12 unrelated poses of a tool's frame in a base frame.
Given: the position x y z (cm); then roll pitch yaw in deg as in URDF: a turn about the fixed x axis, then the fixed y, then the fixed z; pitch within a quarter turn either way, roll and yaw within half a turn.
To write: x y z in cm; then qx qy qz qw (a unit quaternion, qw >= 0). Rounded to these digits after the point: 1 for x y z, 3 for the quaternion.
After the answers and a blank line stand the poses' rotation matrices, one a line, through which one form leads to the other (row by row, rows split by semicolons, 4 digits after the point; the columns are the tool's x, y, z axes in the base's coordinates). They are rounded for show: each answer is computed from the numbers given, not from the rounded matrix.
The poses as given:
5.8, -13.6, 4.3, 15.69, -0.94, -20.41
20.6, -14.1, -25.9, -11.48, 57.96, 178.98
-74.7, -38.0, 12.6, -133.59, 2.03, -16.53
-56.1, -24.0, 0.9, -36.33, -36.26, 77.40
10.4, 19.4, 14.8, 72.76, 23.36, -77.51
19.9, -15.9, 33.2, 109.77, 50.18, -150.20
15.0, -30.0, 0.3, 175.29, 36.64, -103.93
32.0, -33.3, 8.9, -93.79, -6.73, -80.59
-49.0, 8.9, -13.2, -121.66, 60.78, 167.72
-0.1, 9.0, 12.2, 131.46, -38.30, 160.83
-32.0, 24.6, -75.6, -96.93, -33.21, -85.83
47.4, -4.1, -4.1, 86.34, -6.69, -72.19
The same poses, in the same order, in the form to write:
5.8, -13.6, 4.3, 0.133, -0.032, -0.174, 0.975
20.6, -14.1, -25.9, 0.483, 0.083, -0.871, 0.041
-74.7, -38.0, 12.6, -0.908, 0.139, -0.041, 0.392
-56.1, -24.0, 0.9, -0.046, -0.416, 0.489, 0.765
10.4, 19.4, 14.8, 0.555, -0.237, -0.587, 0.540
19.9, -15.9, 33.2, -0.426, 0.653, 0.593, 0.201
15.0, -30.0, 0.3, -0.595, 0.739, 0.224, 0.223
32.0, -33.3, 8.9, -0.582, 0.441, -0.474, 0.493
-49.0, 8.9, -13.2, 0.326, 0.723, -0.465, 0.394
-0.1, 9.0, 12.2, -0.276, -0.827, -0.433, 0.230
-32.0, 24.6, -75.6, -0.654, 0.350, -0.589, 0.320
47.4, -4.1, -4.1, 0.527, -0.437, -0.397, 0.612

0.9371 0.3316 -0.1091; -0.3487 0.9038 -0.2479; 0.0164 0.2704 0.9626
-0.5304 0.1512 -0.8341; 0.0094 -0.9828 -0.1842; -0.8477 -0.1056 0.5199
0.9581 -0.2208 0.1827; -0.2843 -0.6537 0.7013; -0.0354 -0.7238 -0.6891
0.1759 -0.7098 -0.6821; 0.7869 0.5177 -0.3358; 0.5915 -0.4777 0.6496
0.1985 0.3713 -0.9071; -0.8963 -0.3056 -0.3213; -0.3965 0.8768 0.2721
-0.5557 -0.7953 -0.2422; -0.3183 -0.0657 0.9457; -0.7681 0.6026 -0.2166
-0.1932 -0.9791 0.0635; -0.7788 0.1924 0.5970; -0.5968 0.0659 -0.7997
0.1624 -0.0461 0.9857; -0.9797 -0.1262 0.1555; 0.1172 -0.9909 -0.0656
-0.4770 0.8375 0.2666; 0.1038 0.3549 -0.9291; -0.8728 -0.4155 -0.2562
-0.7413 0.6561 -0.1415; 0.2577 0.4729 0.8426; 0.6198 0.5881 -0.5196
0.0608 -0.0808 0.9949; -0.8345 -0.5510 0.0063; 0.5477 -0.8306 -0.1009
0.3038 0.0252 -0.9524; -0.9456 0.1302 -0.2982; 0.1165 0.9912 0.0634

